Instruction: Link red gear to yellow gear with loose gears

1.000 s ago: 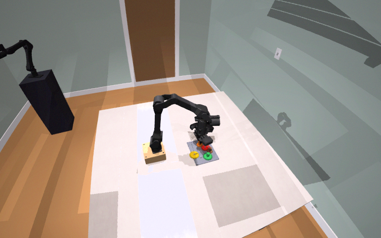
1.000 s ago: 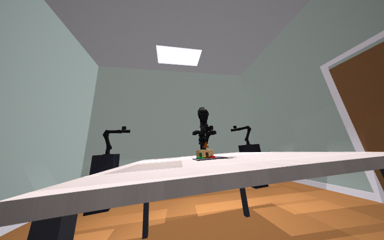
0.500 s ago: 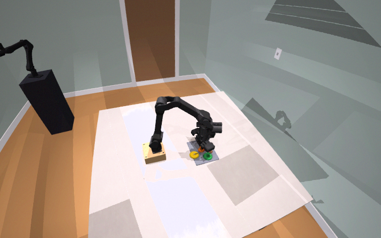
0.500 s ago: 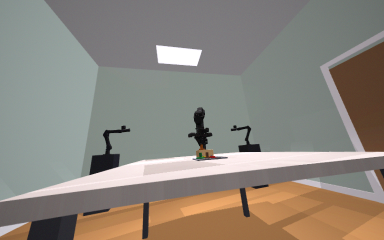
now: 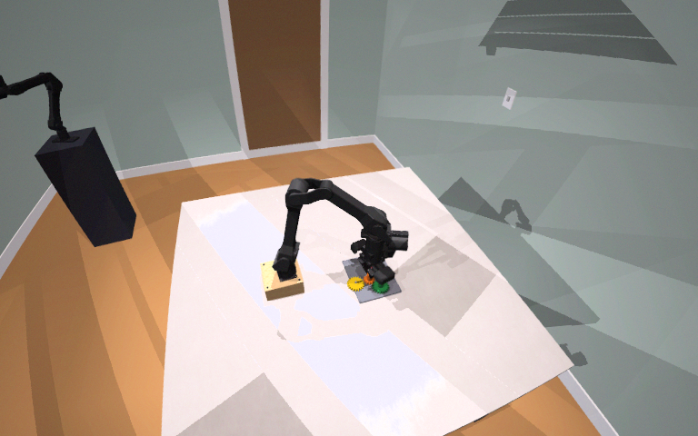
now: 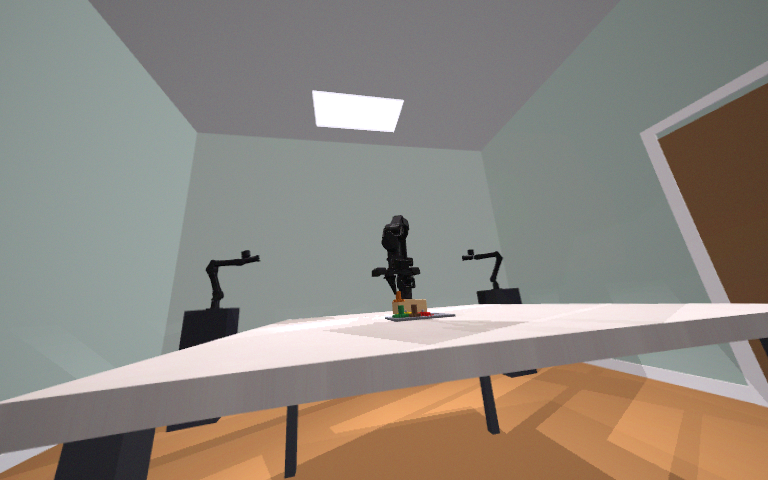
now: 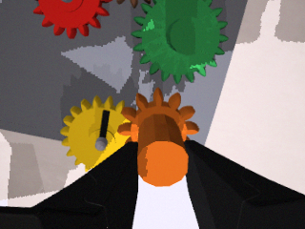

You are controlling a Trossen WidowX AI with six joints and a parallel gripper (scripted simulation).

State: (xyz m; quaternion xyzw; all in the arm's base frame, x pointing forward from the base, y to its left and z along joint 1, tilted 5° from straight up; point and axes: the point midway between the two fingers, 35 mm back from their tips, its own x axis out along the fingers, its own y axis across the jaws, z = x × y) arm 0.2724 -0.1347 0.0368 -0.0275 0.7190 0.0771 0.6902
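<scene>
Now: the small orange gear 10 mm below my gripper tip. From my gripper tip the other things lie so: green gear (50 mm ahead, 10 mm to the right, 60 mm below); brown gear (80 mm ahead, 30 mm to the left, 60 mm below); grey board (40 mm ahead, 50 mm to the left, 80 mm below).
</scene>
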